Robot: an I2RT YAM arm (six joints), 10 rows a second.
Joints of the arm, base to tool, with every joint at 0 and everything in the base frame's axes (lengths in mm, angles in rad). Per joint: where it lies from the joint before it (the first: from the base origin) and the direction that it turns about. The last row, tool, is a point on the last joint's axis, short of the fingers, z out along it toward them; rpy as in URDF.
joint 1: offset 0 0 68 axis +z
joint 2: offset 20 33.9 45.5 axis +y
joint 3: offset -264 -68.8 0 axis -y
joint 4: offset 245 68.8 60 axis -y
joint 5: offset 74 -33.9 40.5 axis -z
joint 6: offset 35.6 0 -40.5 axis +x
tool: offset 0 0 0 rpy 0 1.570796 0
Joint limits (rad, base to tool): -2.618..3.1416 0..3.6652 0..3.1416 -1.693..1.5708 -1.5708..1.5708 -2.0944..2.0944
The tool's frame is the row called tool.
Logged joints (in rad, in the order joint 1, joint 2, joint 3, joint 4, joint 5, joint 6), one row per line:
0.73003 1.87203 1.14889 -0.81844 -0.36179 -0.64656
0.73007 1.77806 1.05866 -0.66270 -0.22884 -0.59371
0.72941 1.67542 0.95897 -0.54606 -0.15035 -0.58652
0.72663 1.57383 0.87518 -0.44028 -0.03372 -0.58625
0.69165 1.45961 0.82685 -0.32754 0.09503 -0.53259
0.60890 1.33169 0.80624 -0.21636 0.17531 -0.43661
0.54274 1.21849 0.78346 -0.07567 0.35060 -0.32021
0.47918 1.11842 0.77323 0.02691 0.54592 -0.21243
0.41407 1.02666 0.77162 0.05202 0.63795 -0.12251
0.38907 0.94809 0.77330 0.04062 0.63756 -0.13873
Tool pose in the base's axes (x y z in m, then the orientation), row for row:
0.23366 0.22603 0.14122 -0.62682 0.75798 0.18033 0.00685
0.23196 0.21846 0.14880 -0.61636 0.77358 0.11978 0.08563
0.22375 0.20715 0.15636 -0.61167 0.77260 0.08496 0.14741
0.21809 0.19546 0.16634 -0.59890 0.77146 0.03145 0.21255
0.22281 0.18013 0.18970 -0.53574 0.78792 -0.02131 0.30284
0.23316 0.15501 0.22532 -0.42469 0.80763 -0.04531 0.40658
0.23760 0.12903 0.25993 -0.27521 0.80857 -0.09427 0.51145
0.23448 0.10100 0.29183 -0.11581 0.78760 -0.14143 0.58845
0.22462 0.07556 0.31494 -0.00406 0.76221 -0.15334 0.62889
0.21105 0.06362 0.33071 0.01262 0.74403 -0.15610 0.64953
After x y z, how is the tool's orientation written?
As a quaternion, x y z w.
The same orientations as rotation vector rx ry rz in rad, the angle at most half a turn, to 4 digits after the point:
-1.9607 2.3709 0.5641
-1.8374 2.3061 0.3571
-1.7599 2.2229 0.2444
-1.6629 2.1421 0.0873
-1.4201 2.0886 -0.0565
-1.0711 2.0369 -0.1143
-0.6623 1.9457 -0.2269
-0.2698 1.8346 -0.3294
-0.0093 1.7463 -0.3513
0.0287 1.6906 -0.3547

